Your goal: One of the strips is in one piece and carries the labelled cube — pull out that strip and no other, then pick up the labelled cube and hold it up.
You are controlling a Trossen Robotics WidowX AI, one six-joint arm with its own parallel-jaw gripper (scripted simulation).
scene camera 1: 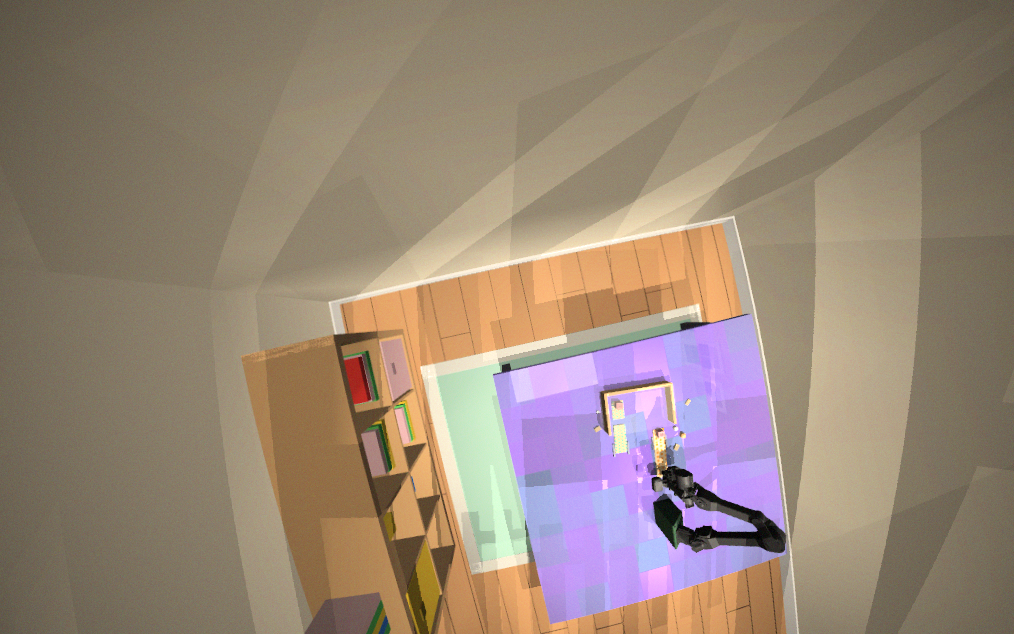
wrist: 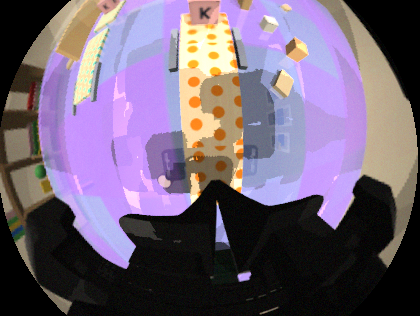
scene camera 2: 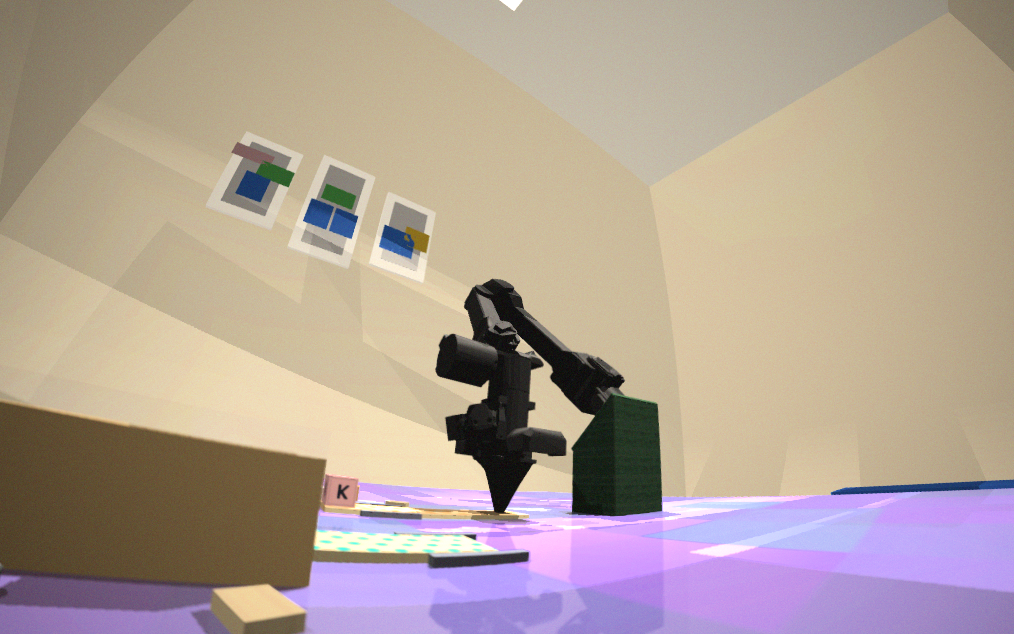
Labels:
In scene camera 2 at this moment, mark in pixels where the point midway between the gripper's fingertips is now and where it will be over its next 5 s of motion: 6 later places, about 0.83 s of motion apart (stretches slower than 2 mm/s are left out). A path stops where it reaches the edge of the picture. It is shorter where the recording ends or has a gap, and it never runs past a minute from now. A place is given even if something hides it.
My gripper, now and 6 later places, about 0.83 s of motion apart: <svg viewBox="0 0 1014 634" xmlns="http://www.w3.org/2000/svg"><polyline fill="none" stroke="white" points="499,512 480,479 415,466 350,451 341,484 360,485 429,467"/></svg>

